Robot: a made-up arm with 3 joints. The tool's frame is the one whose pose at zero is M.
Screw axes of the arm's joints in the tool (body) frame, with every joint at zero. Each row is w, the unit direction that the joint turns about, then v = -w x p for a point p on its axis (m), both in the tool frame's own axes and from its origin. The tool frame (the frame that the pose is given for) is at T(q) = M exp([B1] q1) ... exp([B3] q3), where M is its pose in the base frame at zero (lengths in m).
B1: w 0 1 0 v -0.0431 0 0.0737
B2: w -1 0 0 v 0 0.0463 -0.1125
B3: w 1 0 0 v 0 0.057 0.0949
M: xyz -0.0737 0.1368 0.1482 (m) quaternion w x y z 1 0 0 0
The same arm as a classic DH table. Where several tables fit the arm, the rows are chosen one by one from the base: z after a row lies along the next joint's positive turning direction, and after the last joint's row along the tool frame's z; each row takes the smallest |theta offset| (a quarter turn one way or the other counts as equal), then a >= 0, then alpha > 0; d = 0 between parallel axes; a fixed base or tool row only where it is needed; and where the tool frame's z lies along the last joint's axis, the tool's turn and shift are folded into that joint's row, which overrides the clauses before.
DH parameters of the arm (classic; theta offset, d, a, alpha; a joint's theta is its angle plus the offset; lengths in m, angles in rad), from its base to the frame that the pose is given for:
base (fixed): 0 0.1913 0 -1.5708
joint 1: 1.5708 0.0243 0.0894 -1.5708
joint 2: 0.1688 0 -0.1048 3.1416
joint 3: -1.402 -0.0737 -0.0949 1.5708
tool (fixed): 1.5708 -0.057 0 0

